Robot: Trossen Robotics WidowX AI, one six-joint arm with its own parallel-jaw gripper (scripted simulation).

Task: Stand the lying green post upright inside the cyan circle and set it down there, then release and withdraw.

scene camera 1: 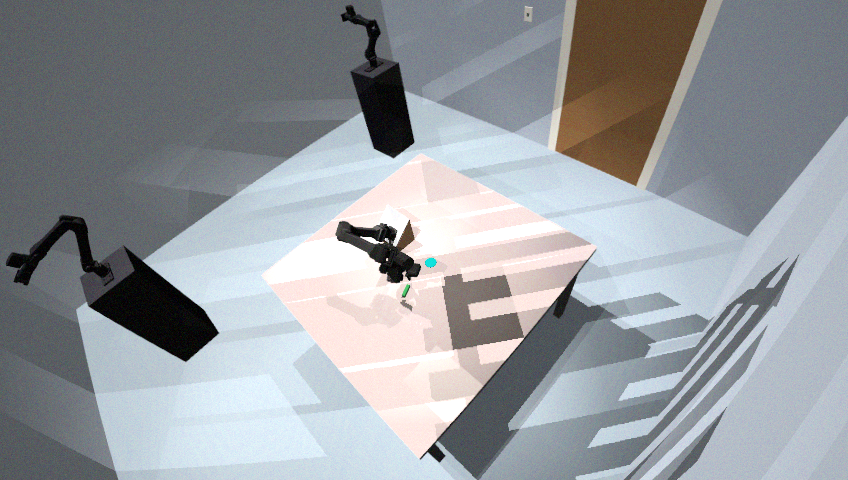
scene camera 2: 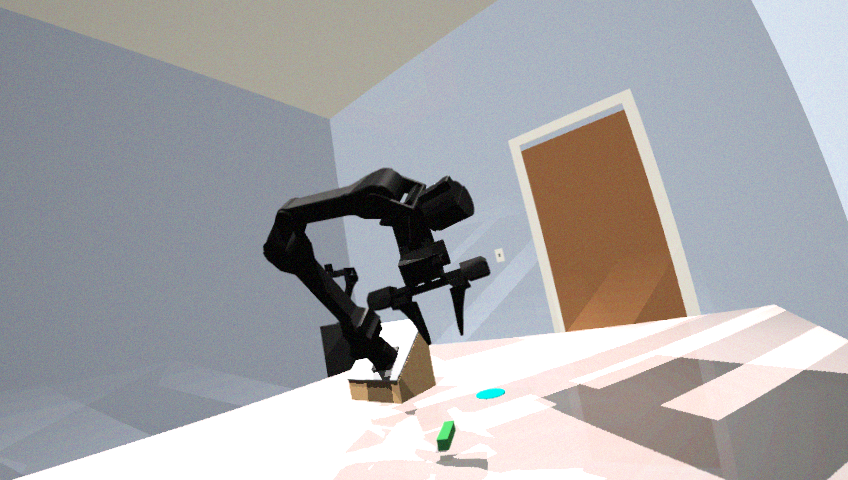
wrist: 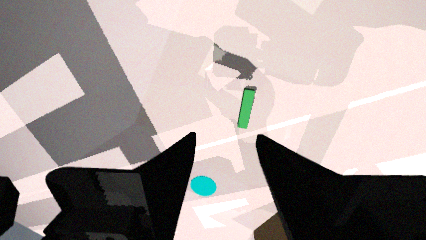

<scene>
In view: the gripper (scene camera 2: 446,340).
The gripper is seen too in the wrist view (wrist: 226,138).
</scene>
